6 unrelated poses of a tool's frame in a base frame.
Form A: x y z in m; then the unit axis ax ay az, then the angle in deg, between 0 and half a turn.
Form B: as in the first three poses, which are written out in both.
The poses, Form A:
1: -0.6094, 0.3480, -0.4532, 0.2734, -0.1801, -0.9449, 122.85
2: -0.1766, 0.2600, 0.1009, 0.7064, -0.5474, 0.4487, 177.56
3: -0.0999, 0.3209, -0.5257, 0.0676, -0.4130, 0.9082, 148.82
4: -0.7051, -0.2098, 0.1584, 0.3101, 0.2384, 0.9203, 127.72
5: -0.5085, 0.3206, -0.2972, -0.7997, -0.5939, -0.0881, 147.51
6: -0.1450, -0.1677, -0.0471, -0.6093, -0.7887, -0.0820, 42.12
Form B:
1: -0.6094, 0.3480, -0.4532, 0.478, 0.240, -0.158, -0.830
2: -0.1766, 0.2600, 0.1009, 0.021, 0.706, -0.547, 0.449
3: -0.0999, 0.3209, -0.5257, 0.269, 0.065, -0.398, 0.875
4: -0.7051, -0.2098, 0.1584, 0.441, 0.278, 0.214, 0.826
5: -0.5085, 0.3206, -0.2972, 0.280, -0.768, -0.570, -0.085
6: -0.1450, -0.1677, -0.0471, 0.933, -0.219, -0.283, -0.029
